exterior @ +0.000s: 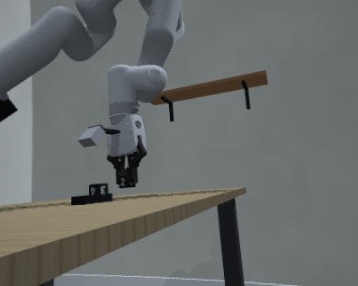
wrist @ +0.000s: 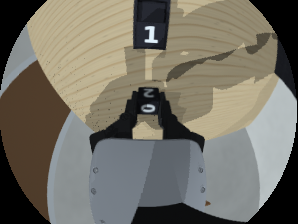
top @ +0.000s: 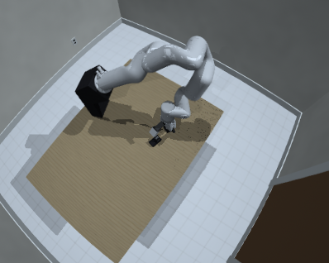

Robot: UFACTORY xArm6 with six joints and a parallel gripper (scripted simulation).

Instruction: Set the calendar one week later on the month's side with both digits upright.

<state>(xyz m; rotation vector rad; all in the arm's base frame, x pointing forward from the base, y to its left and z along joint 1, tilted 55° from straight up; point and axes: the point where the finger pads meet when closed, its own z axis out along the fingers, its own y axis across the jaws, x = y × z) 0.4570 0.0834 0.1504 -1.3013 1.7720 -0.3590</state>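
My gripper is now 1 cm past the black cube, 9 cm to the left of it and 3 cm above it. Also, from my hand: black calendar tray 1 cm behind, 11 cm to the right, 5 cm below.
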